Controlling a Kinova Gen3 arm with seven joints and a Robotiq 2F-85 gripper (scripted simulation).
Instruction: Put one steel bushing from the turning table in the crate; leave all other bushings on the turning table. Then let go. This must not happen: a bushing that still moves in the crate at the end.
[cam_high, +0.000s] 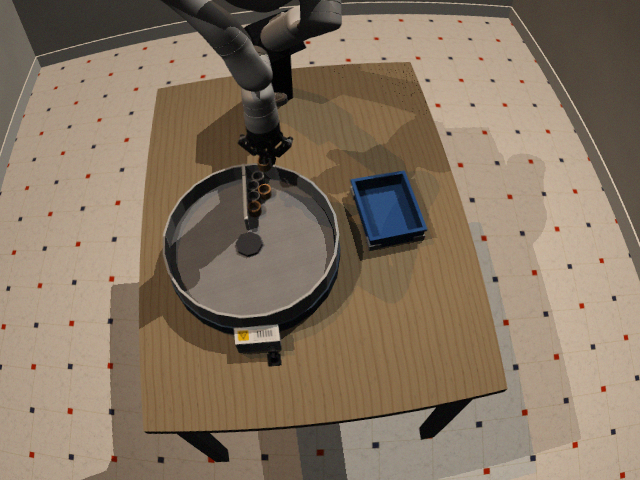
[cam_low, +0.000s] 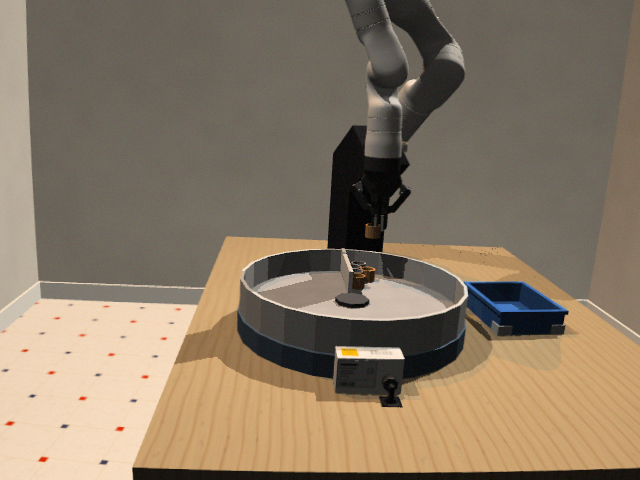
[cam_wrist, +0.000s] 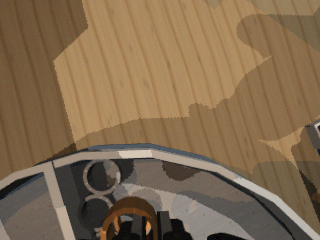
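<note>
The turning table is 17 cm ahead of my hand, 1 cm to the right of it and 12 cm below it. From my hand the other things lie so: blue crate (2 cm behind, 29 cm to the left, 15 cm below).
</note>
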